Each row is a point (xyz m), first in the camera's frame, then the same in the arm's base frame.
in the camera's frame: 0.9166 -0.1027 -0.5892
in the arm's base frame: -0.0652 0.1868 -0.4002
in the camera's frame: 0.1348 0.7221 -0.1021
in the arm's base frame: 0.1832 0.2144 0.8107
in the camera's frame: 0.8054 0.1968 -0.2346
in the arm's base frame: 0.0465 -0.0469 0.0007
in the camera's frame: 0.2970 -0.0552 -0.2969
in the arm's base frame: -0.3653 0.2890 0.2090
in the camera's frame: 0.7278 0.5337 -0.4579
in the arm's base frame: 0.3685 0.1803 0.1192
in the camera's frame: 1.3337 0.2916 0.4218
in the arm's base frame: 0.1623 -0.8867 -0.0164
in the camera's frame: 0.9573 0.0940 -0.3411
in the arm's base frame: 0.0512 -0.0427 -0.2113
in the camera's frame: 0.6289 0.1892 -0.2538
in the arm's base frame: -0.0281 0.0673 0.1144
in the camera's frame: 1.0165 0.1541 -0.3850
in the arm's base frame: 0.1403 -0.0395 -0.2446
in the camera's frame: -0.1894 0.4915 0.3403
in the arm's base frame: -0.2766 0.0286 1.1395
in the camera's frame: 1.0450 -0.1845 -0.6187
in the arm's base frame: -0.0740 0.1401 -0.5478
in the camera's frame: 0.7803 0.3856 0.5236
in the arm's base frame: -0.0160 -0.6634 0.4773
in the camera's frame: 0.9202 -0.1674 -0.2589
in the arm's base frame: -0.2133 -0.0892 -0.2770
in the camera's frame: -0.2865 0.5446 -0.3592
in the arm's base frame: -0.0727 0.6634 0.9006
